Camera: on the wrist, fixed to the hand. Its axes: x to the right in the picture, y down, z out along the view.
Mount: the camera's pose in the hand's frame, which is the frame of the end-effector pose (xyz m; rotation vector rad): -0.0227 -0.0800 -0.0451 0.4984 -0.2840 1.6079
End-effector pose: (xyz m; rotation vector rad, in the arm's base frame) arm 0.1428 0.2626 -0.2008 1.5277 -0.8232 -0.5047
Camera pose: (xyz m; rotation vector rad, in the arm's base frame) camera 0.1775 0.3078 -0.2763 0.7464 -2.1342 0.7448
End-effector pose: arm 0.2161 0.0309 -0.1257 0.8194 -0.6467 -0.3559
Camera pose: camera 0.2246 0.0169 -0.2189 0.4817 -1.4693 1.2096
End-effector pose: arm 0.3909 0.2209 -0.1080 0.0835 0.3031 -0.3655
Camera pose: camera 0.3291 0.1602 -0.1460 0.7025 -0.1996 1.1514
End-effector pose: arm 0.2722 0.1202 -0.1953 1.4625 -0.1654 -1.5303
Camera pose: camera 0.2623 0.1998 -0.2454 0.8610 -1.5394 -0.2937
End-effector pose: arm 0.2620 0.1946 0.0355 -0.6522 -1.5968 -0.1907
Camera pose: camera 0.2599 0.1002 0.0408 -1.3662 -0.8798 1.4630
